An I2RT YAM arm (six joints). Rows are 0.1 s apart.
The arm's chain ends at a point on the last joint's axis. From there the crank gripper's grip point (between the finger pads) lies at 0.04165 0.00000 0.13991 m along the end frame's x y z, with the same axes.
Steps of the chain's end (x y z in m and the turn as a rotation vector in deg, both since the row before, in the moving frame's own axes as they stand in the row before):
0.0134, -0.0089, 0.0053, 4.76, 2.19, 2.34
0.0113, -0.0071, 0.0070, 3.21, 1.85, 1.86
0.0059, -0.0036, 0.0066, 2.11, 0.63, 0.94
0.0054, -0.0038, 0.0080, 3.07, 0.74, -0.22
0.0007, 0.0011, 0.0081, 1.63, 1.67, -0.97
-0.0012, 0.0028, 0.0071, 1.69, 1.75, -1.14
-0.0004, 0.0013, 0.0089, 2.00, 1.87, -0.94
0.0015, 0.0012, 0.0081, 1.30, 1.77, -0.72
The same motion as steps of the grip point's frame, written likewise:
0.0189, -0.0186, 0.0032, 4.76, 2.19, 2.34
0.0159, -0.0135, 0.0054, 3.21, 1.85, 1.86
0.0075, -0.0080, 0.0061, 2.11, 0.63, 0.94
0.0072, -0.0114, 0.0072, 3.07, 0.74, -0.22
0.0047, -0.0036, 0.0068, 1.63, 1.67, -0.97
0.0030, -0.0022, 0.0057, 1.69, 1.75, -1.14
0.0041, -0.0043, 0.0074, 2.00, 1.87, -0.94
0.0058, -0.0025, 0.0067, 1.30, 1.77, -0.72

